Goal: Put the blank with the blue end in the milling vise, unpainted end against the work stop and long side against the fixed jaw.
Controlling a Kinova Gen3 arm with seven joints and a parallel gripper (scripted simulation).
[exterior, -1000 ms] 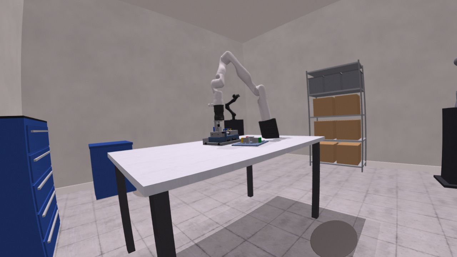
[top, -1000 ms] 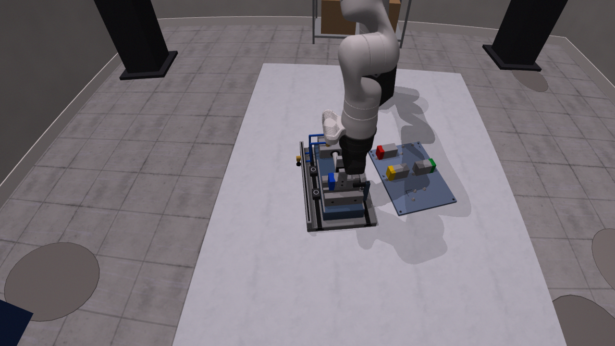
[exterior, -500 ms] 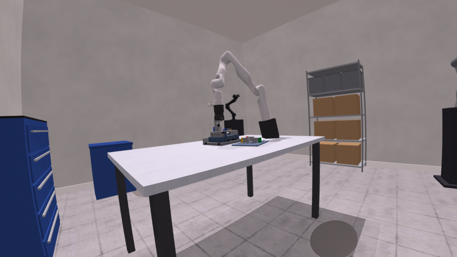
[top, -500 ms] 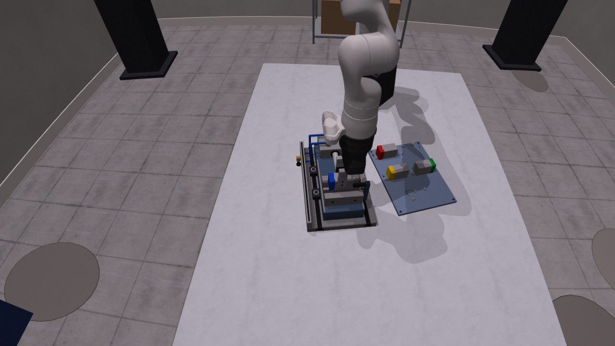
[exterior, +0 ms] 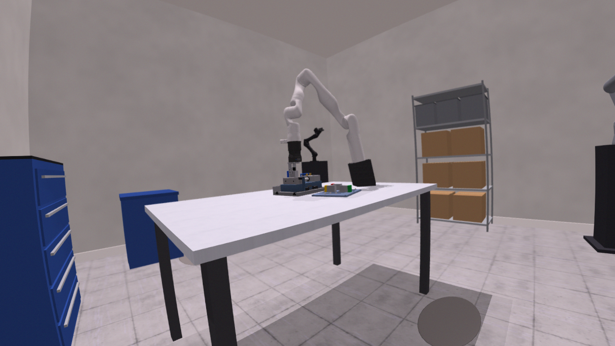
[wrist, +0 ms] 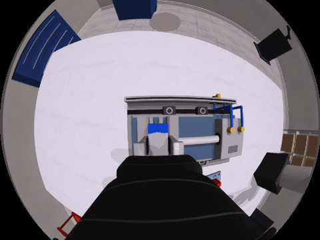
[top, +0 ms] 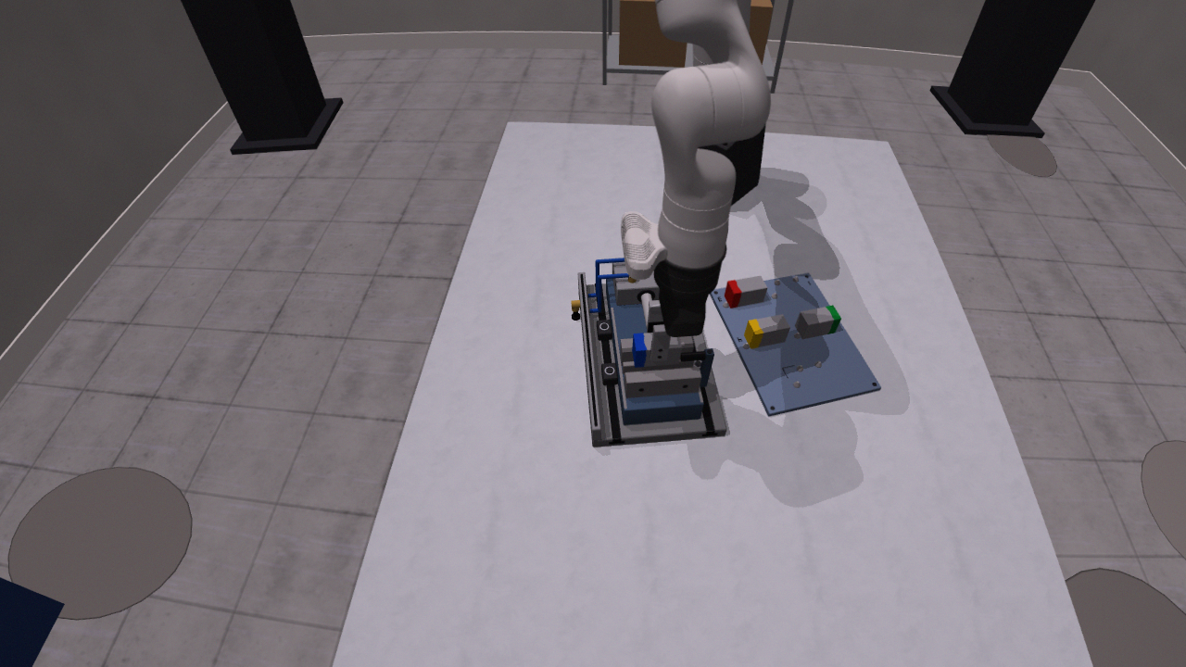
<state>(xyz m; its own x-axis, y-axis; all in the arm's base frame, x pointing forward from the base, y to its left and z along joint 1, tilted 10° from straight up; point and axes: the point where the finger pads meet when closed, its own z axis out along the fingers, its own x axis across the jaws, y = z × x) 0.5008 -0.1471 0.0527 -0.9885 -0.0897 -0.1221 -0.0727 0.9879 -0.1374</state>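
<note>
My gripper is now 2 cm above the blue-ended blank. Round my hand: vise base rail (7 cm behind, 9 cm to the right, 10 cm below); work stop rod (1 cm behind, 5 cm to the left, 5 cm below); fixed jaw (3 cm ahead, 1 cm to the left, 6 cm below).
</note>
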